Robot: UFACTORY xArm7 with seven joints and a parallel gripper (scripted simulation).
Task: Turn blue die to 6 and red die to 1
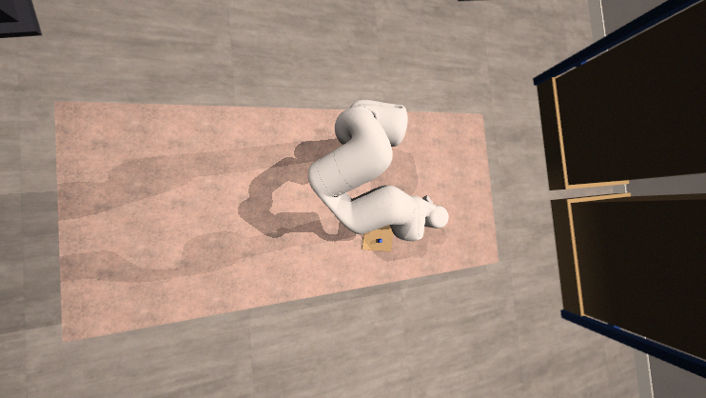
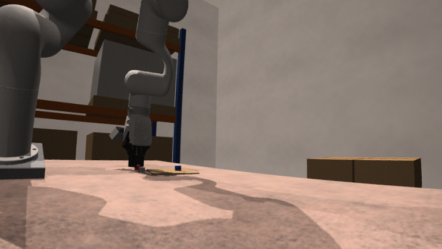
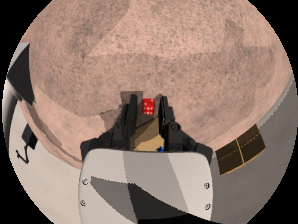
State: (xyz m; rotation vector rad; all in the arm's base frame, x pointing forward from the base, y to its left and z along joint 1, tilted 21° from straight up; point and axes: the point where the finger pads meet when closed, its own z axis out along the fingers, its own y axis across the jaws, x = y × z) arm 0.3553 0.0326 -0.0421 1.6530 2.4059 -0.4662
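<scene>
My gripper is now 2 cm above the red die and 1 cm to the left of it. Also, from my hand: tan mat 12 cm to the right, 6 cm ahead, 3 cm below; blue die 12 cm to the right, 9 cm ahead, 2 cm below; white die 8 cm to the right, 2 cm below, 2 cm behind.
</scene>
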